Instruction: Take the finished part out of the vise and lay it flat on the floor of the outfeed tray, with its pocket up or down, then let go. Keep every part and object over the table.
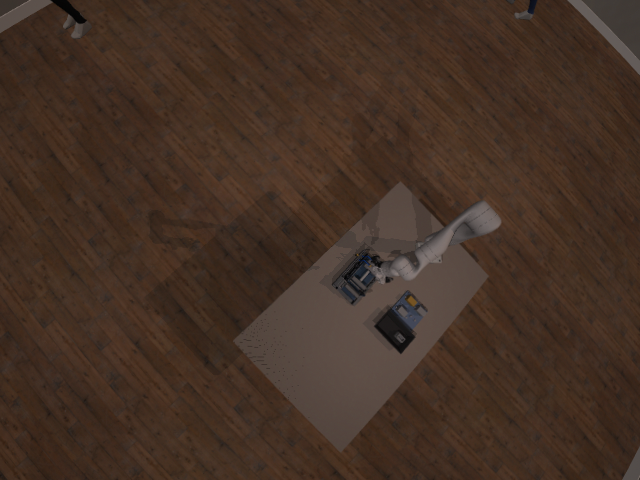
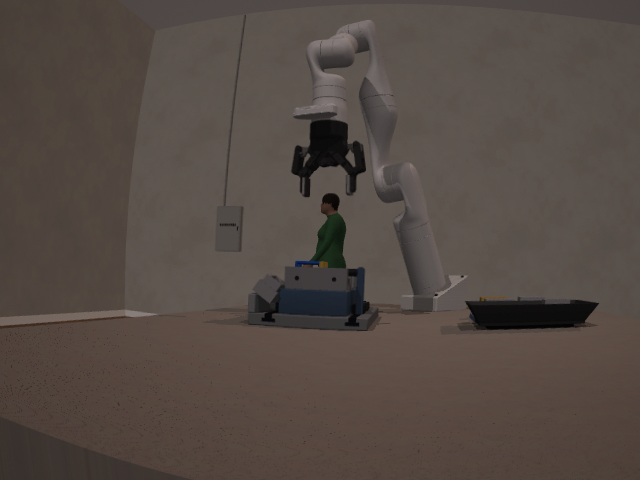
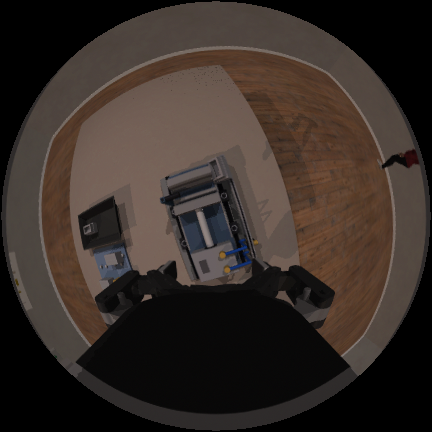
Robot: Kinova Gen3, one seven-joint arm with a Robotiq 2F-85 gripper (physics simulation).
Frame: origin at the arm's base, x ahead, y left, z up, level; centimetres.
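Seen in the pictures: gripper, fingertip midpoint: (image 2: 327,195) (image 3: 213,268); arm's base, link origin: (image 2: 429,287).
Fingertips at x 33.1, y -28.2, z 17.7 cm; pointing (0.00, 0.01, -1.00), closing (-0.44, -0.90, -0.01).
Pixels of each thing's top centre, then the offset from my fingertips to it. Level surfaces: height alone.
- vise, top centre: (image 2: 323,266) (image 3: 203,220) (image 1: 363,277) dx +5.6, dy -0.4, dz -13.6 cm
- grey block, top centre: (image 3: 215,263) dx -3.6, dy +1.8, dz -13.9 cm
- small grey part, top centre: (image 2: 556,299) (image 3: 86,228) (image 1: 401,338) dx +22.8, dy +40.4, dz -18.8 cm
- blue plate, top centre: (image 3: 112,269) (image 1: 409,311) dx +5.7, dy +38.9, dz -22.7 cm
- yellow block, top centre: (image 1: 412,301) dx -0.1, dy +35.6, dz -19.1 cm
- table, surface height: dz -23.5 cm
The vise (image 1: 357,283) (image 2: 315,302) (image 3: 197,202) stands on the table, with grey jaws and blue sides. A grey block (image 3: 215,257) with a dark recess lies at its end nearer the gripper; I cannot tell whether this is the finished part. My gripper (image 2: 328,186) (image 3: 213,268) is open and empty, pointing down high above the vise. The black outfeed tray (image 1: 390,322) (image 2: 532,314) (image 3: 106,215) stands apart from the vise. A small grey part (image 1: 399,337) (image 3: 89,229) with a square pocket up lies in it.
Blue clamps (image 3: 236,251) with yellow tips stick up at the recessed block's end of the vise. A blue plate (image 1: 415,321) (image 3: 107,274) adjoins the tray and bears grey blocks and a yellow block (image 1: 411,300). The table (image 1: 330,361) (image 2: 320,382) (image 3: 150,120) has a near long edge beside the vise.
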